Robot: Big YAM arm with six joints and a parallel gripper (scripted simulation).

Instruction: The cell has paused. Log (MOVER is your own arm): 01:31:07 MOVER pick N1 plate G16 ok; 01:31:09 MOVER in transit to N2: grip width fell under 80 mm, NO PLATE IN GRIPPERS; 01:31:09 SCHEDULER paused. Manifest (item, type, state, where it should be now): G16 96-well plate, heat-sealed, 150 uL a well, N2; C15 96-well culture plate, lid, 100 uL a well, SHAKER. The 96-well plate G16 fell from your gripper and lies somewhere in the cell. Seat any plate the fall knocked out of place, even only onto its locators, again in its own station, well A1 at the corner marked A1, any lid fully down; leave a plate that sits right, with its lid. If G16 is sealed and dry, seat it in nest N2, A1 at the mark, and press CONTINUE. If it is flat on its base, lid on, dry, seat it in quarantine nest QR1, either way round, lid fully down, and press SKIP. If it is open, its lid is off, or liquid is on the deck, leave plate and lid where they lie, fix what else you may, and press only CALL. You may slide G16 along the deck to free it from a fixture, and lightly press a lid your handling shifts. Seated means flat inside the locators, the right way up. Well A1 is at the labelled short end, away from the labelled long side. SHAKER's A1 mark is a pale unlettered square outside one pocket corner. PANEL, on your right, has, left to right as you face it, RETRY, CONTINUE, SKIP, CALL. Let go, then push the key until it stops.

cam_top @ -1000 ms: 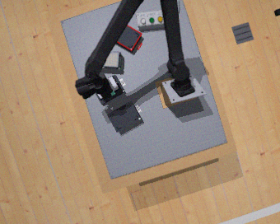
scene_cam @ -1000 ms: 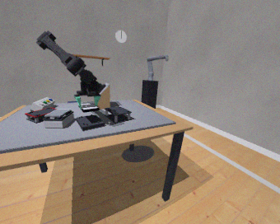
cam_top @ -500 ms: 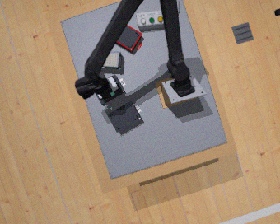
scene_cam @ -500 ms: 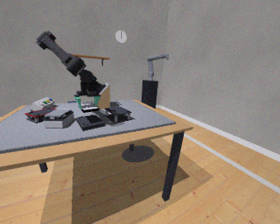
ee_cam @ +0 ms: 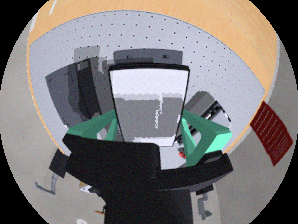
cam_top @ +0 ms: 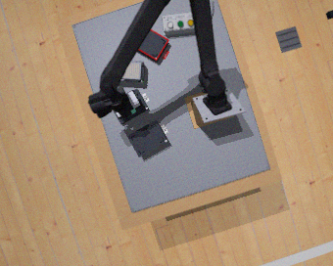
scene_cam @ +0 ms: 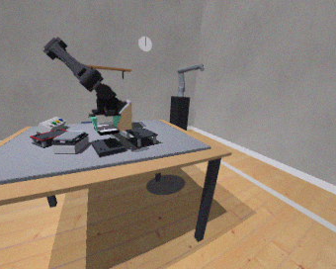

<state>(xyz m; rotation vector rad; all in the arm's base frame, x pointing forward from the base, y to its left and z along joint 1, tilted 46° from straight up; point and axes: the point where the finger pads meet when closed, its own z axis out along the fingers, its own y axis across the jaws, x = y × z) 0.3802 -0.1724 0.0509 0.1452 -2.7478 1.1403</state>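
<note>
Right now the plate G16 is right at my hand. From my hand the other things lie so: red-framed nest: 260 mm to the right, 210 mm behind, 70 mm below; lidded plate: 160 mm to the right, 70 mm behind, 40 mm below.
</note>
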